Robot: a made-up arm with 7 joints. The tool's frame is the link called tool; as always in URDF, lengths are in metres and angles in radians. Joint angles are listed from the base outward.
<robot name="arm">
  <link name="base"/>
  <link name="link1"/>
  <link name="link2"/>
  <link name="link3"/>
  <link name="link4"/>
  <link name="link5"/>
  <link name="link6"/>
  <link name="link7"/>
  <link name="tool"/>
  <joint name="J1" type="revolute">
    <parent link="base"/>
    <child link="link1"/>
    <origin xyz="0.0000 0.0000 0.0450" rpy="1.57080 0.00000 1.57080"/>
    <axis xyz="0 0 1"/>
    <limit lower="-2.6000" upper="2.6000"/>
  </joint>
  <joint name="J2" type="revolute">
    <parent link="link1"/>
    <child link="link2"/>
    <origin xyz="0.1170 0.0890 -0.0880" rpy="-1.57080 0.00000 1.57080"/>
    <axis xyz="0 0 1"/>
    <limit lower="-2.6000" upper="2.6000"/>
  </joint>
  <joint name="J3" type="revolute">
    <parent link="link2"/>
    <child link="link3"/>
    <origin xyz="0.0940 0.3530 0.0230" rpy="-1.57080 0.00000 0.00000"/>
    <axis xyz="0 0 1"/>
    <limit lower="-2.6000" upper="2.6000"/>
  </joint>
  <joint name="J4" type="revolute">
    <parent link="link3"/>
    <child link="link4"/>
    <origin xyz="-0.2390 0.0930 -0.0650" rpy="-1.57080 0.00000 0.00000"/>
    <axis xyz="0 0 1"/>
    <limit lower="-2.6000" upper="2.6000"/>
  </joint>
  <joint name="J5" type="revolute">
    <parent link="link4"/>
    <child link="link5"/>
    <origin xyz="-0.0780 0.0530 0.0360" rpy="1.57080 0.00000 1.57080"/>
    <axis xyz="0 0 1"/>
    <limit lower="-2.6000" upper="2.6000"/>
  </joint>
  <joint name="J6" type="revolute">
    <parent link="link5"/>
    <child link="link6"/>
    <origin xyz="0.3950 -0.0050 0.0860" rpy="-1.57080 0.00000 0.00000"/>
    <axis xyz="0 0 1"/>
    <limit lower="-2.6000" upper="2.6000"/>
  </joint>
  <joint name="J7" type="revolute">
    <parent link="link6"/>
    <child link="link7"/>
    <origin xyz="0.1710 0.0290 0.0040" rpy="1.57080 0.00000 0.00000"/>
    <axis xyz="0 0 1"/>
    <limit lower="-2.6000" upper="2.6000"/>
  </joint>
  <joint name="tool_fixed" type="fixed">
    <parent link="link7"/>
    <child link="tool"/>
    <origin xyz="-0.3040 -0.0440 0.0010"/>
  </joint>
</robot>
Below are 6 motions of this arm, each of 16 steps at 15 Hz.
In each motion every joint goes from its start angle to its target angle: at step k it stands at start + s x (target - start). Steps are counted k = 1, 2, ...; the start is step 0. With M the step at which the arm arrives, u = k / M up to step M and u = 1 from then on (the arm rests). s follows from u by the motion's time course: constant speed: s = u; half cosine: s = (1 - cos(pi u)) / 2; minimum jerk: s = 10 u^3 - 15 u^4 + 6 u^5.
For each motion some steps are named. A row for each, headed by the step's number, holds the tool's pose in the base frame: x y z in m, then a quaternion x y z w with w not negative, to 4 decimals.
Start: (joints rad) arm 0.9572 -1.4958 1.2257 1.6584 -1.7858 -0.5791 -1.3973
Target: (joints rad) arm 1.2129 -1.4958 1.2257 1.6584 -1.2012 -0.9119 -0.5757
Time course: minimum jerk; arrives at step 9
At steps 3, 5, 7, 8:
3: 0.1140 -0.6213 -0.1628 -0.6630 -0.4951 -0.0061 0.5615
5: -0.0030 -0.6312 -0.1933 -0.6760 -0.3038 0.1402 0.6566
7: -0.0540 -0.6292 -0.2028 -0.6355 -0.1593 0.2768 0.7029
8: -0.0594 -0.6283 -0.2051 -0.6223 -0.1324 0.3056 0.7084

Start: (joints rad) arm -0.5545 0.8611 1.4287 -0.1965 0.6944 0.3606 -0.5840
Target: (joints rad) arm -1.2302 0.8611 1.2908 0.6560 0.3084 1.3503 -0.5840
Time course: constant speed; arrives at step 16
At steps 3, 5, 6, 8, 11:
3: 0.1161 -0.1399 -0.0838 -0.8047 -0.2490 -0.3556 0.4050
5: 0.1292 -0.1416 -0.0560 -0.7860 -0.2143 -0.4361 0.3822
6: 0.1363 -0.1423 -0.0410 -0.7737 -0.1966 -0.4753 0.3698
8: 0.1514 -0.1436 -0.0085 -0.7430 -0.1610 -0.5515 0.3434
11: 0.1746 -0.1457 0.0469 -0.6817 -0.1075 -0.6581 0.3010

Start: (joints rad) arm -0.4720 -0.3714 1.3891 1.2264 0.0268 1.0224 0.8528
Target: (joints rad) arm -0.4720 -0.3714 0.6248 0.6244 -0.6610 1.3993 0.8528
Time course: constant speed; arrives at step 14
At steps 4, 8, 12, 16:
4: -0.1731 -0.3706 0.4271 -0.1102 0.7212 -0.5384 0.4219
8: -0.1731 -0.3264 0.3686 -0.0702 0.7026 -0.5130 0.4881
12: -0.1986 -0.2788 0.3326 0.0031 0.6705 -0.4889 0.5580
16: -0.2215 -0.2567 0.3202 0.0524 0.6491 -0.4770 0.5902

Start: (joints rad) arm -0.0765 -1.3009 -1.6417 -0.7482 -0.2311 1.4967 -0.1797
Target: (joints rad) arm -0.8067 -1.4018 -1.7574 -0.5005 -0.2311 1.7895 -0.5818
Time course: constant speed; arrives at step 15
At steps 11, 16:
11: 0.1242 0.0317 0.1564 0.5704 0.6715 -0.3970 0.2571
16: 0.1591 0.0342 0.1089 0.5352 0.6854 -0.4241 0.2528

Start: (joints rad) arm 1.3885 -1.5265 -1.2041 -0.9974 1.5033 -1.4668 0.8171
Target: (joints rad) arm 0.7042 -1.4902 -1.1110 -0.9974 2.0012 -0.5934 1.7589
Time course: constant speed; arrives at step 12
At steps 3, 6, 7, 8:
3: 0.5580 -0.1775 0.3936 0.4067 -0.7511 -0.0307 0.5192
6: 0.6120 -0.1538 0.5065 0.3140 -0.7954 0.2052 0.4761
7: 0.6286 -0.1341 0.5538 0.2803 -0.7992 0.2823 0.4507
8: 0.6430 -0.1066 0.6046 0.2460 -0.7972 0.3574 0.4198

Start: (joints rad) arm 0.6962 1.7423 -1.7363 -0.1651 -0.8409 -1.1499 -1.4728
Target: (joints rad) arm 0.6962 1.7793 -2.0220 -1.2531 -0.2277 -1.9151 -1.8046
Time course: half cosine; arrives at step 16
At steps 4, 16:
4: -0.2486 -0.1655 0.3010 -0.9071 -0.2623 0.1858 0.2719
16: -0.3005 -0.0368 -0.3764 -0.3858 -0.3677 -0.0148 0.8460

